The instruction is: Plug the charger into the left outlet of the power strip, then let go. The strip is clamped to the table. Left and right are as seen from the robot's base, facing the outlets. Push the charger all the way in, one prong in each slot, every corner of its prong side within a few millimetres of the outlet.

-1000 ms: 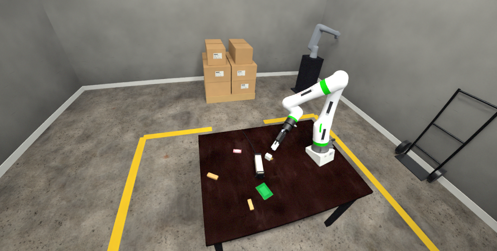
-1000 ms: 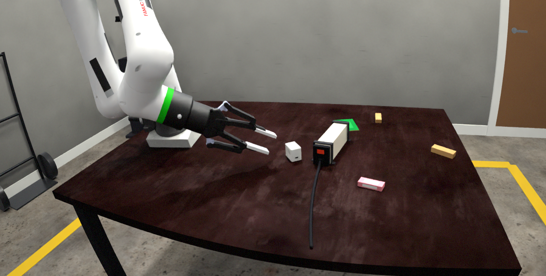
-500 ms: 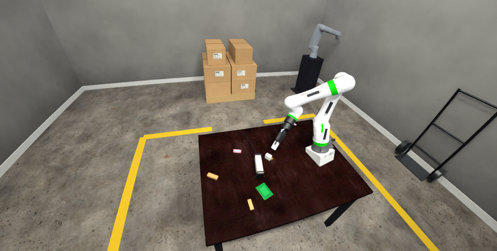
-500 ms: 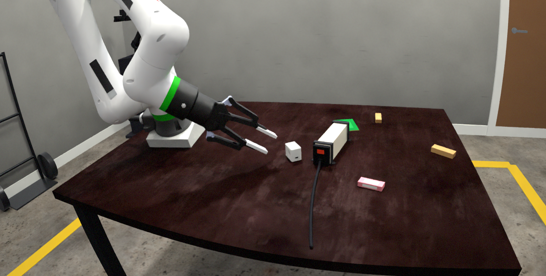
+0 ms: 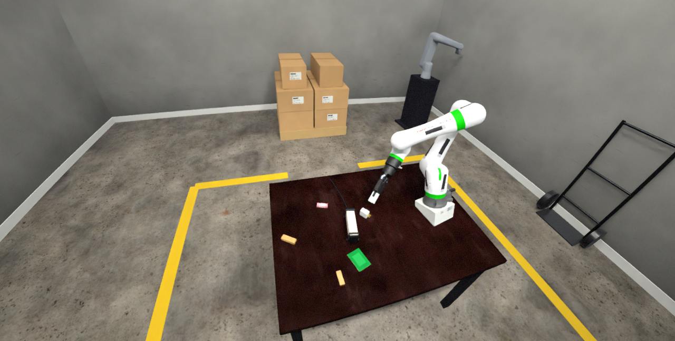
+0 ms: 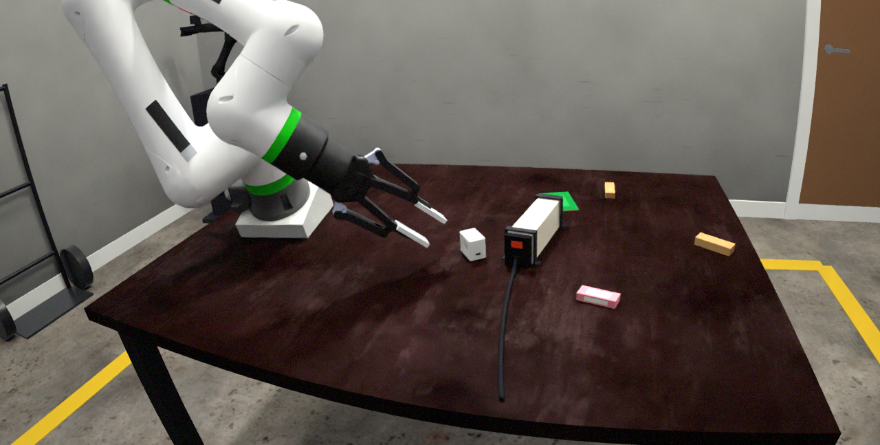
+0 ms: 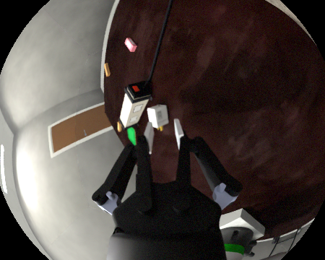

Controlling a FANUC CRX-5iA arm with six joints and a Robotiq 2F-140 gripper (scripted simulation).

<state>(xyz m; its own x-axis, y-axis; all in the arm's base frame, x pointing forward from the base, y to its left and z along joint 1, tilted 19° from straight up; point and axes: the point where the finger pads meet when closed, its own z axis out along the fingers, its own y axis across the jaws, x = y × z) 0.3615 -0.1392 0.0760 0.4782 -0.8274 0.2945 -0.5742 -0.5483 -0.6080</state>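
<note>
My hand is 80 mm short of the white charger, 60 mm above it and 50 mm to the right of it. From my hand the other things lie so: power strip: 200 mm ahead, 90 mm to the left, 50 mm below; then flat piece: 290 mm to the left, 240 mm ahead, 80 mm below; then red switch: 160 mm ahead, 40 mm below.
</note>
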